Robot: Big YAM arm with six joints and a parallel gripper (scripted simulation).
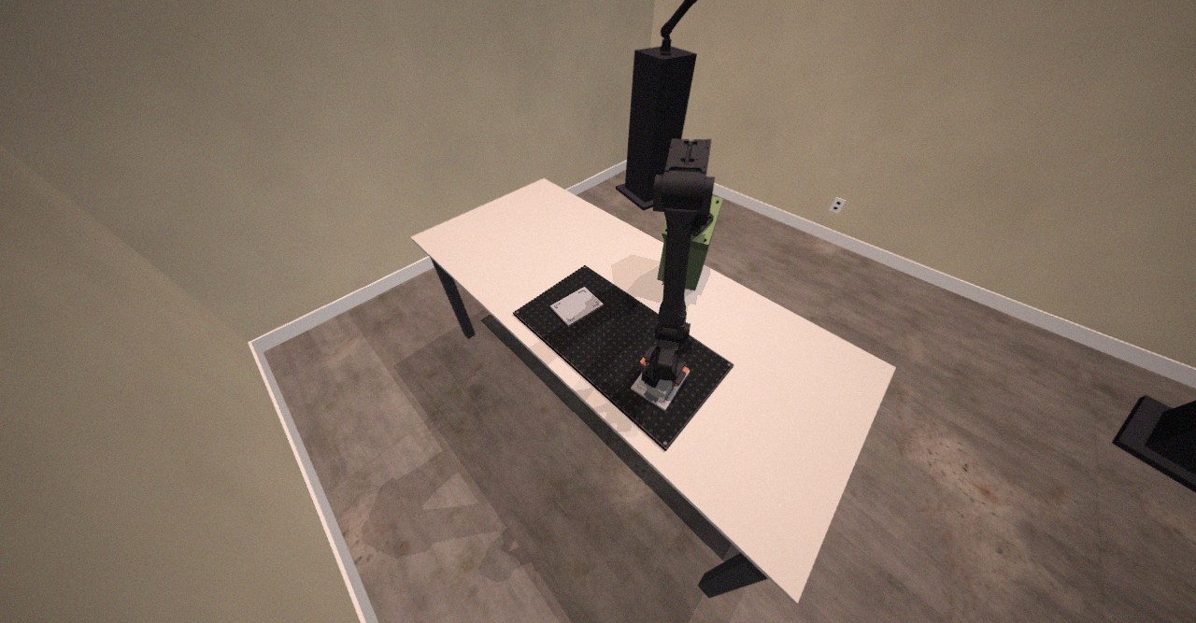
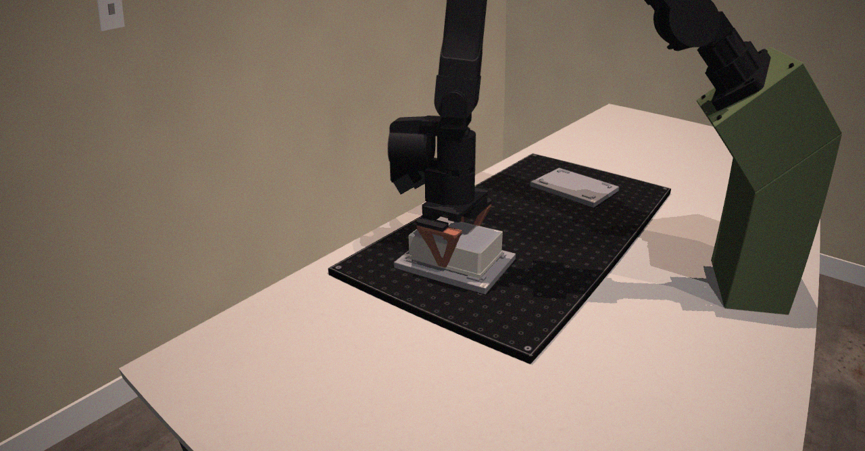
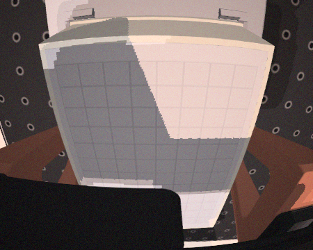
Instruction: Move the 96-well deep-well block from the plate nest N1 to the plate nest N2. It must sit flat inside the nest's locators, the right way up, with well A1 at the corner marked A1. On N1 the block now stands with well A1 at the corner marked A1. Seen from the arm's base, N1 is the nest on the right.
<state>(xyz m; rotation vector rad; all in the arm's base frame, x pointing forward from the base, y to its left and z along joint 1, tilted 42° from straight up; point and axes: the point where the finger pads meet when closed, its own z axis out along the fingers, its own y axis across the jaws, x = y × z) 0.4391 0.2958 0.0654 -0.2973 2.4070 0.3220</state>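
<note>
Right now the 96-well deep-well block is 10 mm above my hand. The rest, counted from my hand: plate nest N2: 20 mm below; plate nest N1: 70 mm ahead, 410 mm to the right, 20 mm below.
</note>
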